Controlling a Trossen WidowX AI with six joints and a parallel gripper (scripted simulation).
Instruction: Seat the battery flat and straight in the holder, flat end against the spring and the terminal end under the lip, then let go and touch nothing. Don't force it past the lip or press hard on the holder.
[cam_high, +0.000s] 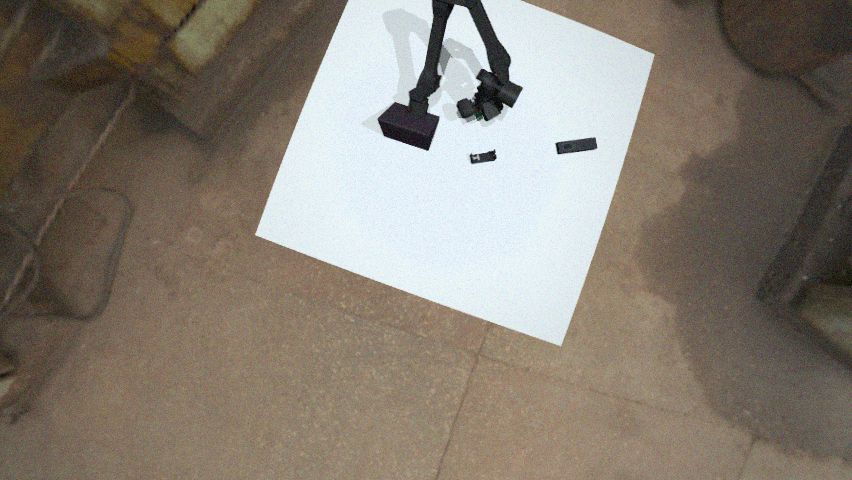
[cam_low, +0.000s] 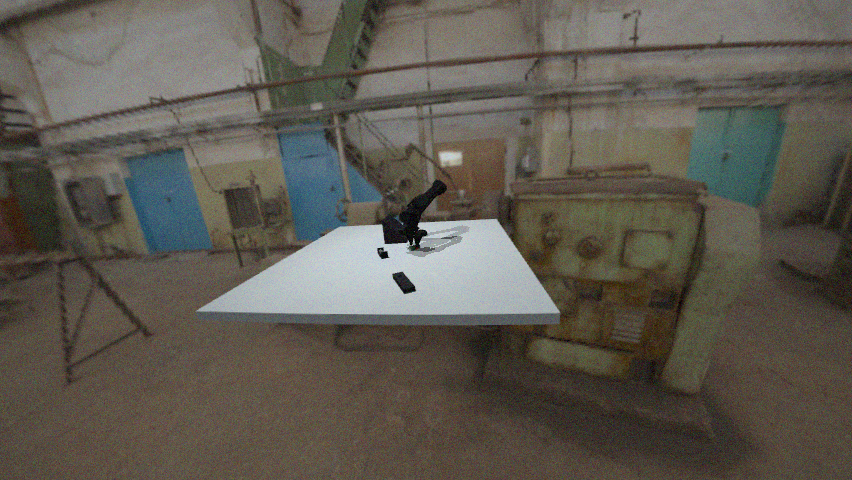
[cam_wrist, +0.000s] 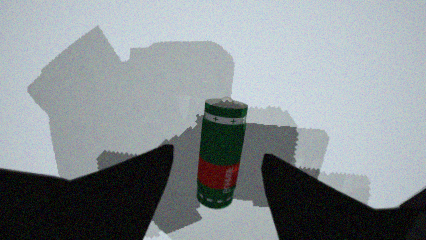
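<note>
Right now the battery is 10 mm below my gripper tip. Round my gripper tip: flat black block (410 mm ahead, 40 mm to the left, 10 mm below).
</note>
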